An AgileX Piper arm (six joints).
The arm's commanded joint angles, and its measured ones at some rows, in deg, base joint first. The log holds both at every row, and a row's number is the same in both.
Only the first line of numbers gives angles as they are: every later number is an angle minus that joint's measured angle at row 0.
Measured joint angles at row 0:
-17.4, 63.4, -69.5, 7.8, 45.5, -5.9
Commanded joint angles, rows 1 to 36:
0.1, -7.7, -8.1, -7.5, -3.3, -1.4
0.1, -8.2, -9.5, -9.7, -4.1, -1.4
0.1, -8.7, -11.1, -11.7, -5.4, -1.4
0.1, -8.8, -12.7, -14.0, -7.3, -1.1
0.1, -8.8, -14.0, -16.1, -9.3, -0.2
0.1, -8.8, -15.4, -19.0, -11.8, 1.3
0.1, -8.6, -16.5, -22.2, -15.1, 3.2
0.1, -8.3, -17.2, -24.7, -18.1, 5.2
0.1, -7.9, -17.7, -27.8, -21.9, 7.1
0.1, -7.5, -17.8, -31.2, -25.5, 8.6
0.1, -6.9, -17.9, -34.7, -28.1, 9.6
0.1, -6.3, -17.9, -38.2, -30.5, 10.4
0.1, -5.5, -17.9, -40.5, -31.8, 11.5
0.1, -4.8, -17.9, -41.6, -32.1, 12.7
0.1, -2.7, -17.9, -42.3, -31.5, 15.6
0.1, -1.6, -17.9, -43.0, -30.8, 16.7
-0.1, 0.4, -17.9, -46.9, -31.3, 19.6
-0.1, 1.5, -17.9, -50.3, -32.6, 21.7
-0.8, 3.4, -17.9, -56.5, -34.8, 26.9
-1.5, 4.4, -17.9, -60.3, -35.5, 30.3
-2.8, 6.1, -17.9, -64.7, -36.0, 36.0
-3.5, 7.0, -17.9, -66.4, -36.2, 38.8
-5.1, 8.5, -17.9, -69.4, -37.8, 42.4
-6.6, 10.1, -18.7, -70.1, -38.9, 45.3
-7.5, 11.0, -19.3, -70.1, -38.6, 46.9
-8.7, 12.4, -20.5, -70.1, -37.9, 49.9
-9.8, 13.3, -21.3, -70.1, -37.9, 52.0
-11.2, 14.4, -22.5, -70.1, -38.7, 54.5
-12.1, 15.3, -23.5, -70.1, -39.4, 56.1
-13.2, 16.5, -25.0, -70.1, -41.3, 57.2
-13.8, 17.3, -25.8, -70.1, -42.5, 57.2
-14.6, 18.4, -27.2, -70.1, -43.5, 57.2
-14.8, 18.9, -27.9, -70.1, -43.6, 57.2
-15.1, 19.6, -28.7, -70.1, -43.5, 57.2
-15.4, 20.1, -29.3, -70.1, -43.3, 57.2
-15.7, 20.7, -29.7, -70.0, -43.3, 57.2
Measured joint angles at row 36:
-14.6, 20.0, -26.5, -66.9, -39.4, 56.3
